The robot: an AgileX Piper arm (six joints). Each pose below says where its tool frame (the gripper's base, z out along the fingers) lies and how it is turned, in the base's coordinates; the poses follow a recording.
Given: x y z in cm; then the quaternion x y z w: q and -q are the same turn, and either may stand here.
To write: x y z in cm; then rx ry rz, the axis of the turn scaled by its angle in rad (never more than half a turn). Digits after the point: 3 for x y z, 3 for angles.
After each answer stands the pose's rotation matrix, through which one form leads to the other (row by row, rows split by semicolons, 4 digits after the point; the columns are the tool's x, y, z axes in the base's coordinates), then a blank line. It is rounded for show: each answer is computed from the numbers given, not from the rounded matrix.
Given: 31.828 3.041 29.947 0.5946 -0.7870 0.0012 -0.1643
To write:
31.828 3.041 29.947 -1.695 2.243 -0.003
-0.2388 -0.9356 0.2601; -0.9364 0.2928 0.1935; -0.2572 -0.1973 -0.9460

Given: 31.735 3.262 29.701 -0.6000 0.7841 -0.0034 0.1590
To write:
31.735 3.262 29.701 -1.715 2.241 -0.010
-0.2295 -0.9397 0.2534; -0.9419 0.2801 0.1854; -0.2452 -0.1961 -0.9494

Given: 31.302 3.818 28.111 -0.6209 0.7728 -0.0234 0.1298
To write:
31.302 3.818 28.111 -1.804 2.245 -0.068
-0.1954 -0.9535 0.2296; -0.9656 0.2280 0.1250; -0.1715 -0.1973 -0.9652

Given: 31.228 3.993 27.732 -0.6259 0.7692 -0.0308 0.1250
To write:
31.228 3.993 27.732 -1.824 2.241 -0.090
-0.1852 -0.9552 0.2309; -0.9706 0.2146 0.1091; -0.1537 -0.2039 -0.9669

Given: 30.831 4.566 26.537 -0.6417 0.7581 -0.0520 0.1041
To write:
30.831 4.566 26.537 -1.892 2.236 -0.153
-0.1548 -0.9621 0.2246; -0.9837 0.1711 0.0548; -0.0911 -0.2124 -0.9729

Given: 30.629 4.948 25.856 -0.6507 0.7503 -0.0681 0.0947
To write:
30.629 4.948 25.856 -1.930 2.225 -0.202
-0.1352 -0.9636 0.2307; -0.9894 0.1439 0.0211; -0.0535 -0.2254 -0.9728

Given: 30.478 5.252 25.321 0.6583 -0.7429 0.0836 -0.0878
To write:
30.478 5.252 25.321 -1.960 2.212 -0.249
-0.1178 -0.9635 0.2405; -0.9928 0.1193 -0.0086; -0.0204 -0.2398 -0.9706

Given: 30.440 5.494 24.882 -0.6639 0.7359 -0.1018 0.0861
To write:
30.440 5.494 24.882 -1.979 2.193 -0.303
-0.1037 -0.9595 0.2619; -0.9946 0.0978 -0.0355; 0.0084 -0.2641 -0.9645

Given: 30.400 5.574 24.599 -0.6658 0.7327 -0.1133 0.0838
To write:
30.400 5.574 24.599 -1.987 2.187 -0.338
-0.0994 -0.9567 0.2737; -0.9947 0.0877 -0.0544; 0.0281 -0.2776 -0.9603

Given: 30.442 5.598 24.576 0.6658 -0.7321 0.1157 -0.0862
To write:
30.442 5.598 24.576 -1.984 2.182 -0.345
-0.0986 -0.9548 0.2803; -0.9947 0.0867 -0.0546; 0.0278 -0.2842 -0.9584

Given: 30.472 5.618 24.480 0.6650 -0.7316 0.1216 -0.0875
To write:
30.472 5.618 24.480 -1.980 2.179 -0.362
-0.1002 -0.9518 0.2898; -0.9944 0.0859 -0.0616; 0.0337 -0.2943 -0.9551

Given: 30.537 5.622 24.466 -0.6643 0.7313 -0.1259 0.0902
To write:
30.537 5.622 24.466 -1.975 2.174 -0.374
-0.1012 -0.9488 0.2992; -0.9942 0.0858 -0.0643; 0.0353 -0.3040 -0.9520

